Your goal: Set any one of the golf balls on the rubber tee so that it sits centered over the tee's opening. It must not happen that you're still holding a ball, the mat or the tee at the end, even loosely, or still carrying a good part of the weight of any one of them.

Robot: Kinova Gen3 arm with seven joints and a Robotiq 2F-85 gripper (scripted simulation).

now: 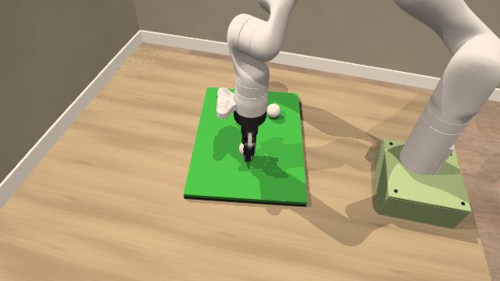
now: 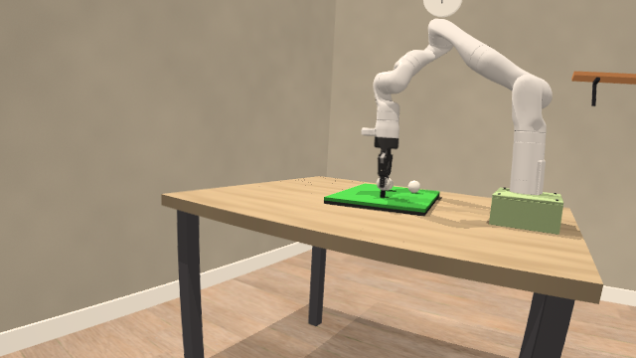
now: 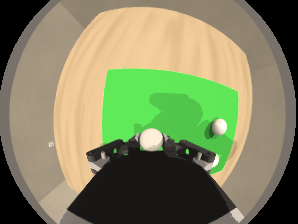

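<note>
The green mat is 50 mm below my hand, 40 mm to the right of it and 10 mm ahead of it.
</note>
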